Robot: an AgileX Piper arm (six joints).
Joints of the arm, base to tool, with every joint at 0 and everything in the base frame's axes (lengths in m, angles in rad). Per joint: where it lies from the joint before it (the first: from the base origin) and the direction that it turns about. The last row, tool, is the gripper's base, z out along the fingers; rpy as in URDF.
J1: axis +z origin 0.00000 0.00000 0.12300
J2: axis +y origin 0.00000 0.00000 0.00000
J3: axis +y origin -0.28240 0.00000 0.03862
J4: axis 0.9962 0 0.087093 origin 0.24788 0.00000 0.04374
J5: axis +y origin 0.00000 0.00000 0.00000
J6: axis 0.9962 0 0.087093 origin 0.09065 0.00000 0.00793
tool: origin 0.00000 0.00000 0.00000 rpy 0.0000 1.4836 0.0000
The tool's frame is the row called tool.
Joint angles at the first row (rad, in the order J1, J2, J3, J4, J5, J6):
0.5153, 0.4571, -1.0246, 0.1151, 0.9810, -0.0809
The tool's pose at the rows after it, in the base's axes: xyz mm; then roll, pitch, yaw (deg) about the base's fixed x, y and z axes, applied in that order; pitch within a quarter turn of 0, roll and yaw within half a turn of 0:
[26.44, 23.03, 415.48, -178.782, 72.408, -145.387]
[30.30, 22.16, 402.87, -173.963, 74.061, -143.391]
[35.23, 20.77, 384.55, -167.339, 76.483, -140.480]
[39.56, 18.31, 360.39, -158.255, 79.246, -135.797]
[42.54, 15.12, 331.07, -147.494, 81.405, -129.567]
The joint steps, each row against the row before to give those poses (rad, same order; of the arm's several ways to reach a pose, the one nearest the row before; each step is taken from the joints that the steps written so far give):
-0.0239, -0.0266, 0.0432, -0.0091, -0.0321, -0.0151
-0.0380, -0.0313, 0.0713, -0.0108, -0.0712, -0.0157
-0.0505, -0.0448, 0.1014, -0.0119, -0.1041, -0.0143
-0.0621, -0.0600, 0.1264, -0.0100, -0.1228, -0.0104
-0.0668, -0.0709, 0.1398, -0.0075, -0.1171, -0.0056

